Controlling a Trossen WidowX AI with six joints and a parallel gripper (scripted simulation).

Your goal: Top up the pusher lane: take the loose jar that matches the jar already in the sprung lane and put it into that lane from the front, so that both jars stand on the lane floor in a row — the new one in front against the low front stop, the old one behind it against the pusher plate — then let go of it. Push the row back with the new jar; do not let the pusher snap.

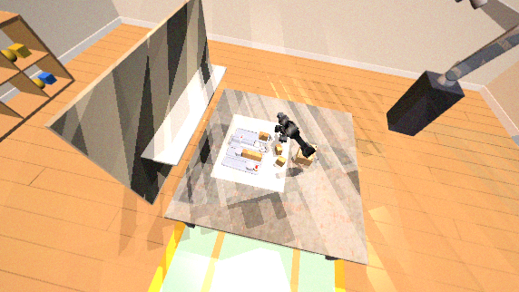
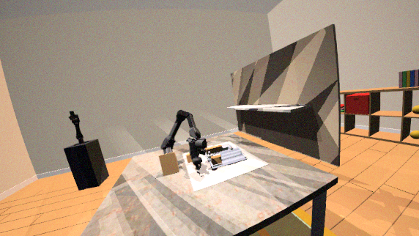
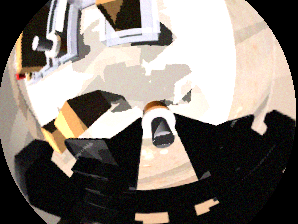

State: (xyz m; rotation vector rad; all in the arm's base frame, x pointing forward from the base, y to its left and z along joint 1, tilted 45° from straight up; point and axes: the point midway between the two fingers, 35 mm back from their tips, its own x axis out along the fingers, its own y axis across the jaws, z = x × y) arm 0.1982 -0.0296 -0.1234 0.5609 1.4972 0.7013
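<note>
Now: gripper tip 28 cm short of the lane unit, 14 cm to the right of it and 2 cm above it. From my gripper tip the other things lie so: shelf (64 cm ahead, 32 cm above, 18 cm to the left).
</note>
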